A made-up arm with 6 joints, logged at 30 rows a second.
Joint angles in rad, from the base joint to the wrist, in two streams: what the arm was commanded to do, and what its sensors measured. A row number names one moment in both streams.
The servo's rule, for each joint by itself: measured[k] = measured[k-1] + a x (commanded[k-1-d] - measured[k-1]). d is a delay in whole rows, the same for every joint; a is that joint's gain. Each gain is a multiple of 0.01, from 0.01 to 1. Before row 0 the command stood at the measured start. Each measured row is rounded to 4 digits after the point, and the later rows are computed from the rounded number. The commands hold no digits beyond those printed.
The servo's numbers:
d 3
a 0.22 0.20 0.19 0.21 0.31 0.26
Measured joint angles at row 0: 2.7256 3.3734 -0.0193 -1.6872 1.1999 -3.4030
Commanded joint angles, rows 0 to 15: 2.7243 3.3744 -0.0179 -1.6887 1.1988 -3.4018; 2.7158 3.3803 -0.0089 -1.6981 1.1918 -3.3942; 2.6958 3.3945 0.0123 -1.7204 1.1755 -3.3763; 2.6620 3.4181 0.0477 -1.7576 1.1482 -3.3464; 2.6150 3.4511 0.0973 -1.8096 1.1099 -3.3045; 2.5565 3.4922 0.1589 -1.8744 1.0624 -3.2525; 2.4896 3.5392 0.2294 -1.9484 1.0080 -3.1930; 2.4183 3.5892 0.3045 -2.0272 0.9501 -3.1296; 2.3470 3.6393 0.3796 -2.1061 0.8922 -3.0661; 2.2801 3.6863 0.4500 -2.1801 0.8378 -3.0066; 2.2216 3.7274 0.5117 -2.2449 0.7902 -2.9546; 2.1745 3.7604 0.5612 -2.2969 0.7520 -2.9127; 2.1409 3.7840 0.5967 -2.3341 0.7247 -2.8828; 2.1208 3.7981 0.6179 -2.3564 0.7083 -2.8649; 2.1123 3.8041 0.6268 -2.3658 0.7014 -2.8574; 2.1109 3.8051 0.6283 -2.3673 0.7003 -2.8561
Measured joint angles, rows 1 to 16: 2.7256 3.3734 -0.0193 -1.6872 1.1999 -3.4030; 2.7256 3.3734 -0.0193 -1.6872 1.1999 -3.4030; 2.7256 3.3734 -0.0193 -1.6872 1.1999 -3.4030; 2.7253 3.3736 -0.0190 -1.6875 1.1996 -3.4027; 2.7232 3.3749 -0.0171 -1.6897 1.1972 -3.4005; 2.7172 3.3788 -0.0115 -1.6961 1.1905 -3.3942; 2.7051 3.3867 -0.0003 -1.7090 1.1774 -3.3818; 2.6853 3.3996 0.0182 -1.7301 1.1565 -3.3617; 2.6570 3.4181 0.0449 -1.7604 1.1273 -3.3333; 2.6202 3.4423 0.0800 -1.7999 1.0903 -3.2968; 2.5758 3.4717 0.1227 -1.8476 1.0468 -3.2533; 2.5255 3.5052 0.1715 -1.9019 0.9989 -3.2046; 2.4715 3.5414 0.2244 -1.9603 0.9490 -3.1531; 2.4165 3.5786 0.2790 -2.0201 0.8998 -3.1015; 2.3633 3.6150 0.3326 -2.0782 0.8540 -3.0524; 2.3144 3.6488 0.3828 -2.1319 0.8139 -3.0083
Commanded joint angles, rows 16 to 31: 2.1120 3.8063 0.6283 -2.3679 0.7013 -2.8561; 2.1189 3.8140 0.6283 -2.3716 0.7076 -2.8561; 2.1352 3.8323 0.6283 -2.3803 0.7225 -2.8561; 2.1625 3.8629 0.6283 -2.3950 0.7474 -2.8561; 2.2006 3.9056 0.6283 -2.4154 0.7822 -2.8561; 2.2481 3.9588 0.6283 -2.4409 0.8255 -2.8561; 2.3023 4.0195 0.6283 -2.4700 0.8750 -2.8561; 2.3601 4.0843 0.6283 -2.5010 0.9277 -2.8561; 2.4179 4.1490 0.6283 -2.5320 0.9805 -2.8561; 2.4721 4.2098 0.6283 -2.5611 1.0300 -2.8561; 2.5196 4.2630 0.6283 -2.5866 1.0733 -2.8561; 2.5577 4.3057 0.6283 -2.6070 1.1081 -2.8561; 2.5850 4.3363 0.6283 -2.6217 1.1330 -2.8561; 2.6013 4.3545 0.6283 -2.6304 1.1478 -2.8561; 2.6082 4.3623 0.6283 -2.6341 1.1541 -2.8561; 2.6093 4.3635 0.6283 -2.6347 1.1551 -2.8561
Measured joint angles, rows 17 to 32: 2.2718 3.6787 0.4275 -2.1790 0.7812 -2.9710; 2.2367 3.7038 0.4654 -2.2182 0.7565 -2.9415; 2.2090 3.7241 0.4964 -2.2495 0.7391 -2.9193; 2.1877 3.7405 0.5215 -2.2744 0.7274 -2.9029; 2.1726 3.7552 0.5418 -2.2948 0.7213 -2.8907; 2.1644 3.7706 0.5582 -2.3128 0.7217 -2.8817; 2.1640 3.7891 0.5715 -2.3301 0.7297 -2.8750; 2.1721 3.8124 0.5823 -2.3480 0.7460 -2.8701; 2.1888 3.8417 0.5910 -2.3675 0.7706 -2.8665; 2.2138 3.8773 0.5981 -2.3890 0.8030 -2.8638; 2.2460 3.9187 0.6038 -2.4125 0.8417 -2.8618; 2.2838 3.9648 0.6085 -2.4376 0.8847 -2.8603; 2.3252 4.0138 0.6123 -2.4635 0.9297 -2.8592; 2.3680 4.0636 0.6153 -2.4894 0.9742 -2.8584; 2.4097 4.1120 0.6178 -2.5141 1.0157 -2.8578; 2.4483 4.1569 0.6198 -2.5367 1.0521 -2.8574
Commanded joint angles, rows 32 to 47: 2.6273 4.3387 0.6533 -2.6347 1.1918 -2.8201; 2.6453 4.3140 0.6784 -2.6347 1.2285 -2.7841; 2.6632 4.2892 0.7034 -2.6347 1.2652 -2.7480; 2.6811 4.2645 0.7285 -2.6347 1.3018 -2.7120; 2.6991 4.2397 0.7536 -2.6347 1.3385 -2.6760; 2.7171 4.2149 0.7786 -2.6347 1.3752 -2.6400; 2.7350 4.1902 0.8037 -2.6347 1.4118 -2.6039; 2.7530 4.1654 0.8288 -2.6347 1.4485 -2.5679; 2.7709 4.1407 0.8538 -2.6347 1.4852 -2.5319; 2.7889 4.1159 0.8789 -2.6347 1.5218 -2.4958; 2.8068 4.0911 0.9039 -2.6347 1.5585 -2.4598; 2.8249 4.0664 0.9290 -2.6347 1.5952 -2.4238; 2.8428 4.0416 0.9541 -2.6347 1.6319 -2.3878; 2.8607 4.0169 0.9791 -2.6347 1.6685 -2.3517; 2.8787 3.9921 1.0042 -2.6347 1.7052 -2.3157; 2.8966 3.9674 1.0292 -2.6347 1.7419 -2.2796
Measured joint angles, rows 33 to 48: 2.4820 4.1964 0.6214 -2.5564 1.0818 -2.8571; 2.5098 4.2296 0.6227 -2.5727 1.1042 -2.8568; 2.5317 4.2564 0.6238 -2.5857 1.1200 -2.8566; 2.5527 4.2729 0.6294 -2.5960 1.1423 -2.8471; 2.5731 4.2811 0.6387 -2.6041 1.1690 -2.8307; 2.5929 4.2827 0.6510 -2.6105 1.1988 -2.8092; 2.6123 4.2791 0.6657 -2.6156 1.2307 -2.7839; 2.6314 4.2712 0.6824 -2.6196 1.2641 -2.7558; 2.6503 4.2599 0.7007 -2.6228 1.2985 -2.7257; 2.6689 4.2460 0.7203 -2.6253 1.3336 -2.6940; 2.6874 4.2299 0.7409 -2.6273 1.3692 -2.6612; 2.7058 4.2121 0.7624 -2.6289 1.4052 -2.6276; 2.7241 4.1929 0.7845 -2.6301 1.4413 -2.5933; 2.7423 4.1725 0.8072 -2.6311 1.4776 -2.5586; 2.7605 4.1513 0.8303 -2.6319 1.5141 -2.5236; 2.7786 4.1294 0.8538 -2.6325 1.5506 -2.4883
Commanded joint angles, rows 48 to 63: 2.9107 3.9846 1.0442 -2.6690 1.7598 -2.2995; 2.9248 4.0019 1.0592 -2.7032 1.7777 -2.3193; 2.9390 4.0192 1.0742 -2.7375 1.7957 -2.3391; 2.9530 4.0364 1.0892 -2.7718 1.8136 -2.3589; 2.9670 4.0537 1.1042 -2.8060 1.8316 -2.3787; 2.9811 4.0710 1.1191 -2.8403 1.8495 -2.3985; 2.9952 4.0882 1.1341 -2.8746 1.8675 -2.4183; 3.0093 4.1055 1.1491 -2.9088 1.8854 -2.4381; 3.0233 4.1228 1.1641 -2.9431 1.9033 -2.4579; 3.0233 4.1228 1.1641 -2.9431 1.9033 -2.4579; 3.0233 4.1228 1.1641 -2.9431 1.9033 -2.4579; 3.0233 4.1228 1.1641 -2.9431 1.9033 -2.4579; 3.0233 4.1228 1.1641 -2.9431 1.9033 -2.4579; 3.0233 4.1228 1.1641 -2.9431 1.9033 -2.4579; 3.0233 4.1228 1.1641 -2.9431 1.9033 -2.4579; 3.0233 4.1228 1.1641 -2.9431 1.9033 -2.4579
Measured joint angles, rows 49 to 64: 2.7967 4.1069 0.8776 -2.6330 1.5871 -2.4528; 2.8147 4.0839 0.9017 -2.6334 1.6237 -2.4172; 2.8327 4.0606 0.9259 -2.6337 1.6603 -2.3814; 2.8499 4.0454 0.9484 -2.6411 1.6911 -2.3601; 2.8664 4.0367 0.9695 -2.6541 1.7179 -2.3495; 2.8824 4.0332 0.9894 -2.6716 1.7420 -2.3468; 2.8979 4.0338 1.0084 -2.6926 1.7642 -2.3499; 2.9131 4.0378 1.0266 -2.7164 1.7851 -2.3574; 2.9281 4.0444 1.0442 -2.7424 1.8051 -2.3681; 2.9429 4.0532 1.0613 -2.7702 1.8244 -2.3812; 2.9575 4.0637 1.0780 -2.7993 1.8433 -2.3960; 2.9720 4.0755 1.0944 -2.8295 1.8619 -2.4121; 2.9833 4.0850 1.1076 -2.8534 1.8747 -2.4240; 2.9921 4.0926 1.1183 -2.8722 1.8836 -2.4328; 2.9990 4.0986 1.1270 -2.8871 1.8897 -2.4393; 3.0043 4.1034 1.1340 -2.8989 1.8939 -2.4441
